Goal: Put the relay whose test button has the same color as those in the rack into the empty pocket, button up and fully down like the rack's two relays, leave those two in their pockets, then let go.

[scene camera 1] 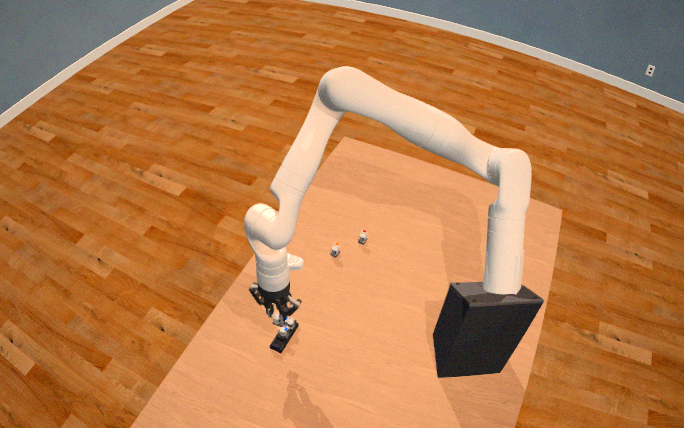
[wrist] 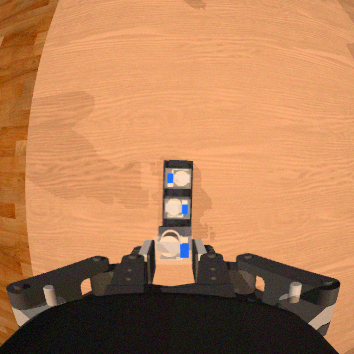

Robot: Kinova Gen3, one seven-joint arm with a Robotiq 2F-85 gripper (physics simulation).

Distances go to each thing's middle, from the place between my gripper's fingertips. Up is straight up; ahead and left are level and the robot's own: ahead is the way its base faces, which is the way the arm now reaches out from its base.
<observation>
I see my gripper 120 mm above the black rack point(wrist: 171, 163) and 20 mm to the left of it.
</observation>
